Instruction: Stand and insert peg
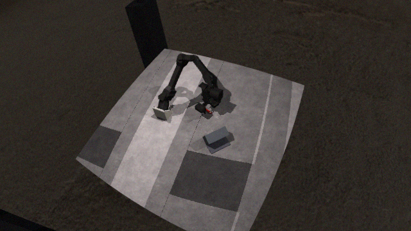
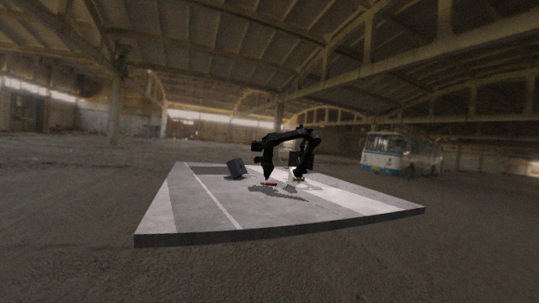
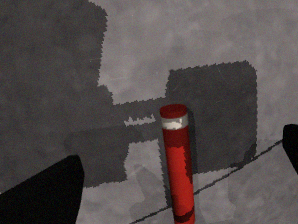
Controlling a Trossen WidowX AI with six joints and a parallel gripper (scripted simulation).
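Right now the red peg is 30 mm below my gripper tip, 10 mm to the left of it and 10 mm behind it. The rest, counted from my gripper tip: sloped panel: 190 mm to the right, 120 mm ahead, 30 mm above.
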